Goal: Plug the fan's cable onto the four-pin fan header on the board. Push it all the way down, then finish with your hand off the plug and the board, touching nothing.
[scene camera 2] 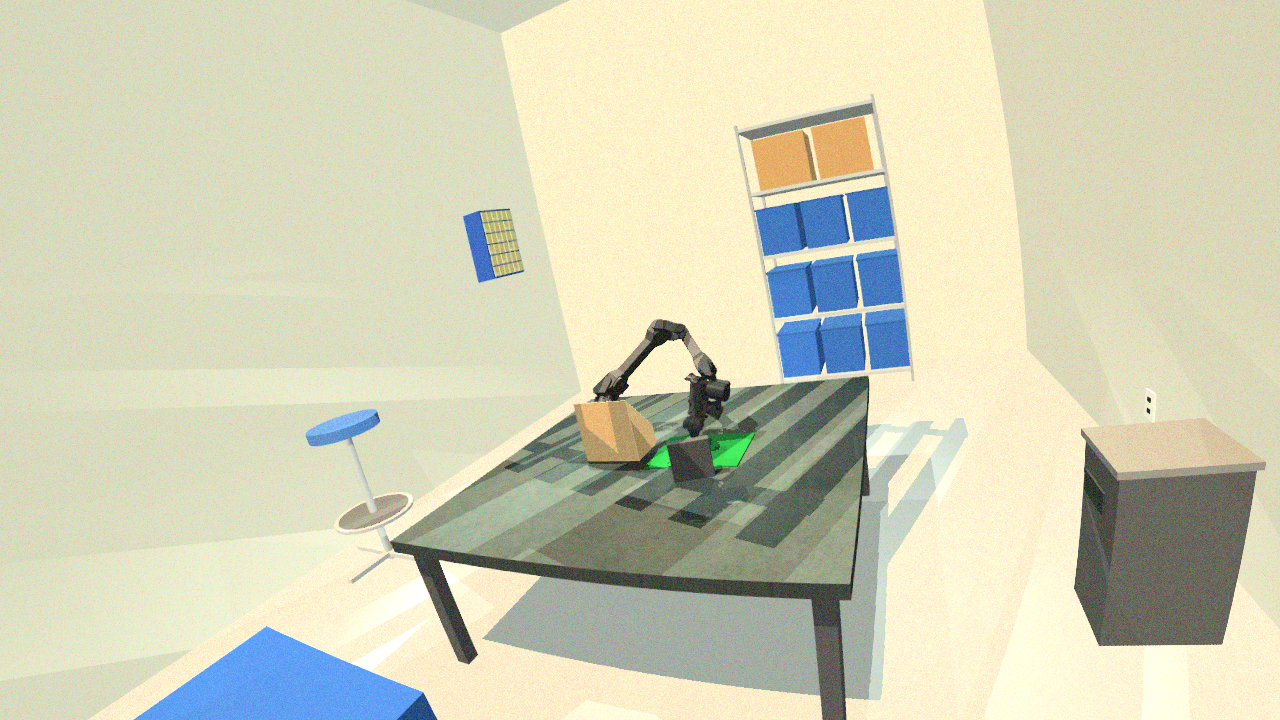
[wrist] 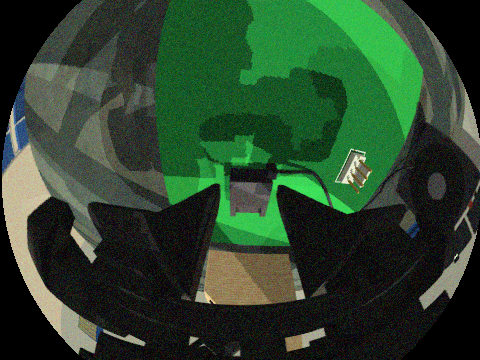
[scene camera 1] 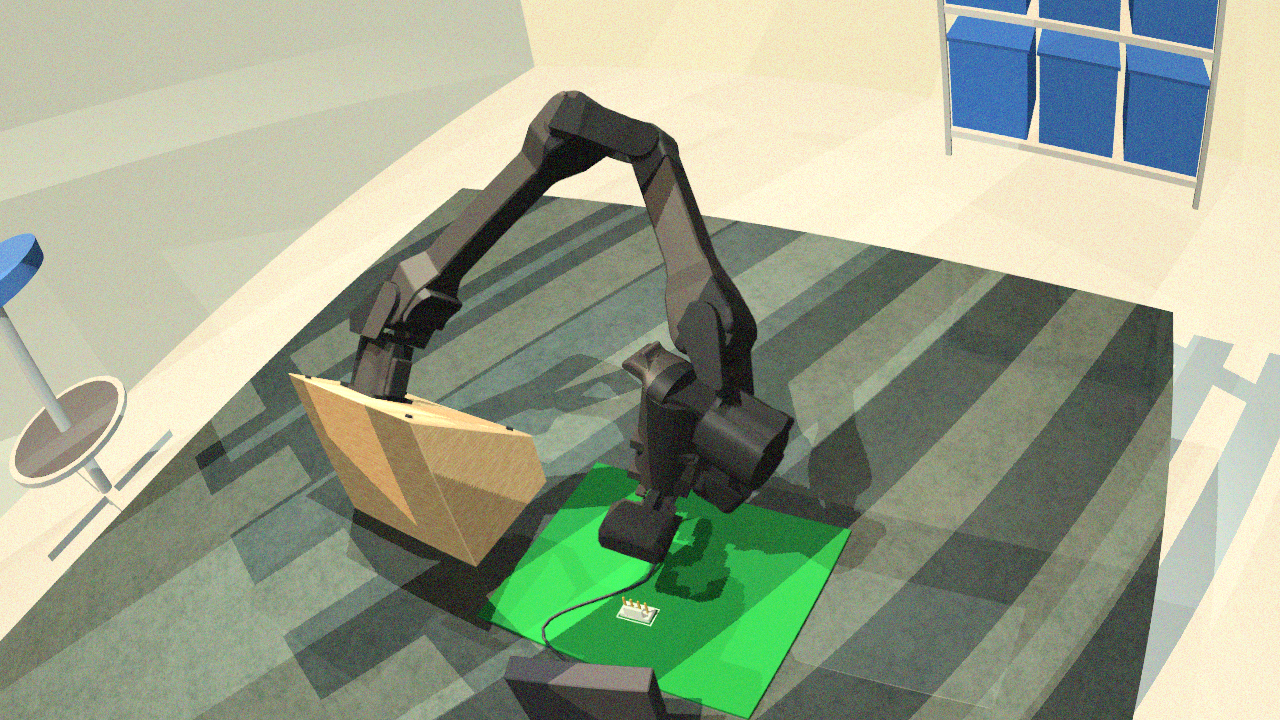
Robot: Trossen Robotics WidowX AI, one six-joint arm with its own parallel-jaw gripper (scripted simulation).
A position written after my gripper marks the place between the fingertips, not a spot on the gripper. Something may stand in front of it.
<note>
In view: my gripper [scene camera 1: 656, 528], a dark fan [scene camera 2: 690, 458] and a green board [scene camera 1: 734, 590].
My gripper also shows in scene camera 2 [scene camera 2: 695, 439] and in the wrist view [wrist: 248, 190]. The green board is seen too in scene camera 2 [scene camera 2: 727, 450] and in the wrist view [wrist: 232, 91].
</note>
